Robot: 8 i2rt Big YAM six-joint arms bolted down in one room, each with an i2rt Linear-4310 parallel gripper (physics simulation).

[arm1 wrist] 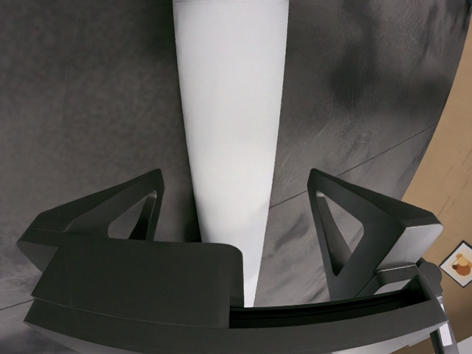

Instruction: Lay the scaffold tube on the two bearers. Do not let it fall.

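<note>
The scaffold tube (231, 115) is a long, smooth white shape that runs from the top edge of the arm1 wrist view down behind the gripper body. It passes between the two fingers of my arm1 gripper (236, 172). That gripper is open, with a gap between the tube and each finger. Whether the tube rests on anything is hidden in this view. The two bearers do not show. The grippers of arm2 to arm8 do not show.
A dark grey floor (115, 100) with thin seam lines lies behind the tube. A tan surface (445, 165) curves along the right side. A small framed picture (460, 264) shows at the right edge. Dark and white parts, hard to identify, show at the lower right.
</note>
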